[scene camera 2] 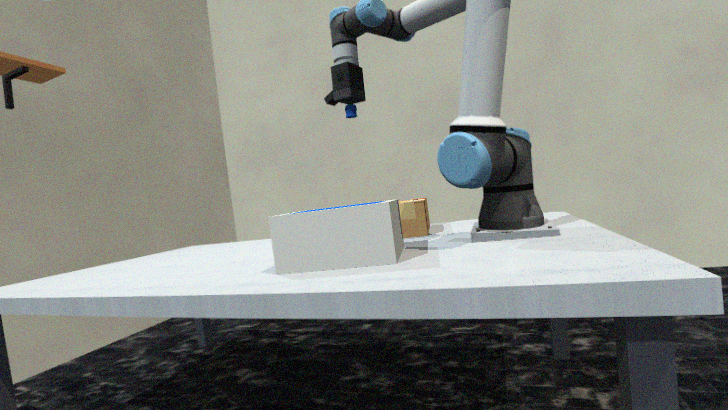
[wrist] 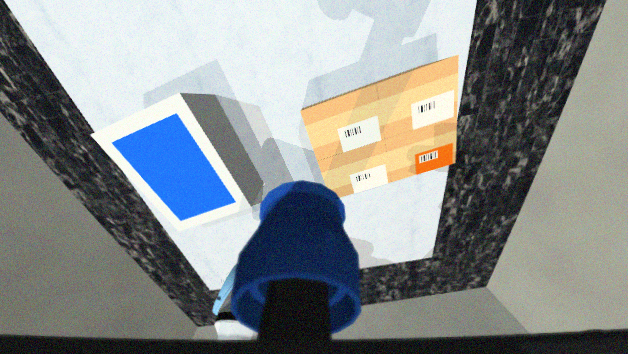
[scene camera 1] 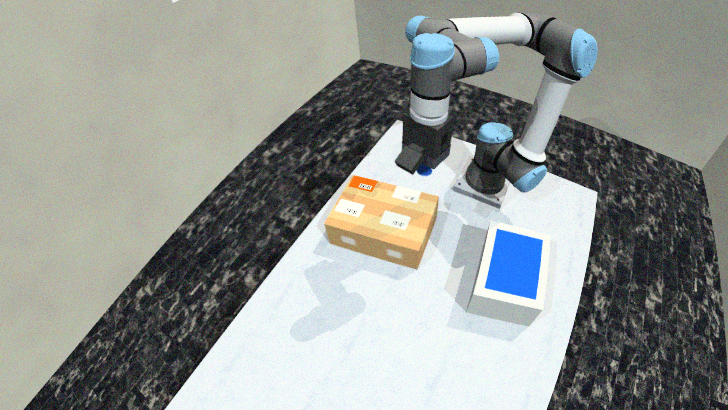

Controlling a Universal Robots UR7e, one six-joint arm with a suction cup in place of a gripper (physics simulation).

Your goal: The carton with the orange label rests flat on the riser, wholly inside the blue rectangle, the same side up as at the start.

A white riser point(scene camera 2: 370, 234): 68 cm from the lens.
